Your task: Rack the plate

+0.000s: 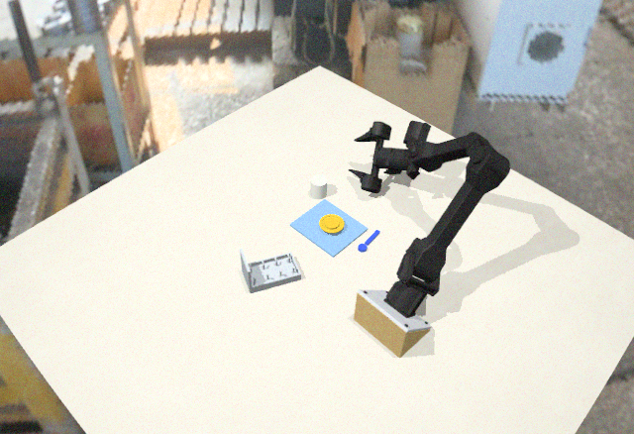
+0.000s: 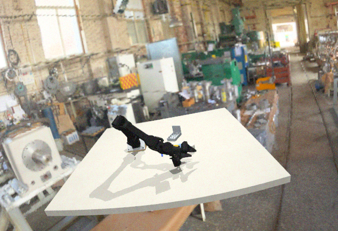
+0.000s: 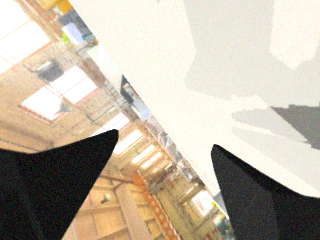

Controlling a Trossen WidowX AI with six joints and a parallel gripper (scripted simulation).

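Right now the cup is 14 cm to the left of my gripper tip and 3 cm below it. Round my gripper tip: light blue mat (21 cm to the left, 10 cm behind, 5 cm below); then yellow plate (21 cm to the left, 11 cm behind, 4 cm below); then blue spoon (21 cm behind, 18 cm to the left, 5 cm below).
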